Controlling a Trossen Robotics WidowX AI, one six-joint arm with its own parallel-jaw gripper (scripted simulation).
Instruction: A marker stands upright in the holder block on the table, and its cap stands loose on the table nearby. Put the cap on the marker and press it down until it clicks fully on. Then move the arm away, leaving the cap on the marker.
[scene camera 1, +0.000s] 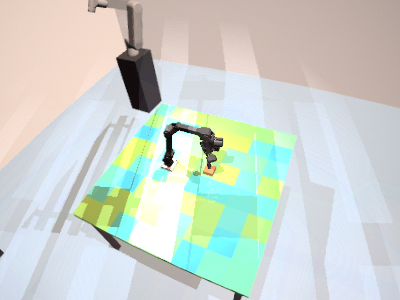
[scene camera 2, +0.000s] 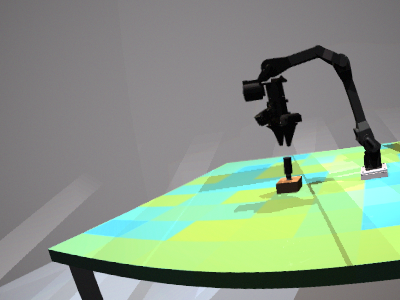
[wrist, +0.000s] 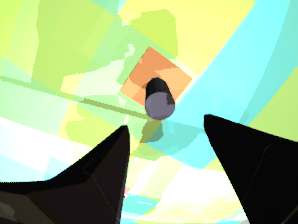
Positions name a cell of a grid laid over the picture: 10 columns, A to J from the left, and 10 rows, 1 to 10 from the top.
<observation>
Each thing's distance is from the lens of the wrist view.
my gripper (wrist: F6): 10 cm
marker cap (wrist: F5): 13 cm
</observation>
